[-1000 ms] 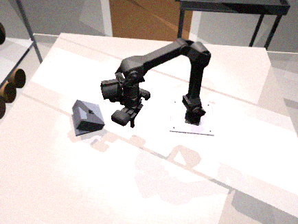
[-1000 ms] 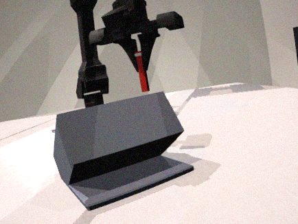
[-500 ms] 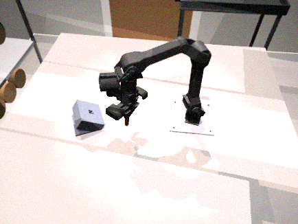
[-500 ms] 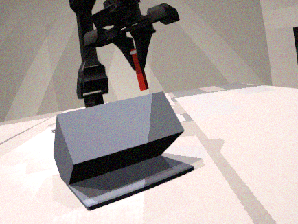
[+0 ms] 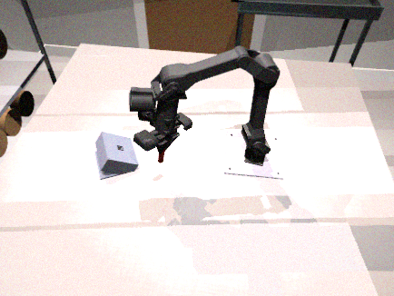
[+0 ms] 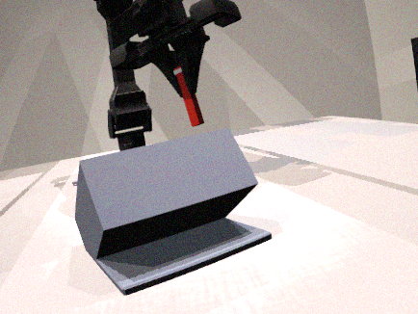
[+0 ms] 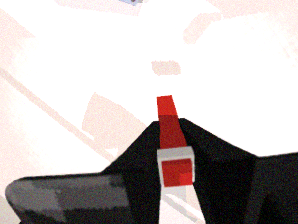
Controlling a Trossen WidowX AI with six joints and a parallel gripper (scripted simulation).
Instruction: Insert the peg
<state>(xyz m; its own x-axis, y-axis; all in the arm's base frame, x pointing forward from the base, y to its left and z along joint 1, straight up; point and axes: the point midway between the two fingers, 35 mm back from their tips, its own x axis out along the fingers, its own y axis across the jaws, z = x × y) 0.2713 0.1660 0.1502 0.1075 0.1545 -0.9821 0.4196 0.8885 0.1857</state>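
The grey sloped panel lies 18 cm ahead of my gripper tip, 2 cm to the right of it and 9 cm below it. Round my gripper tip: thin base plate (19 cm ahead, 1 cm to the right, 12 cm below); red square peg (2 cm above).
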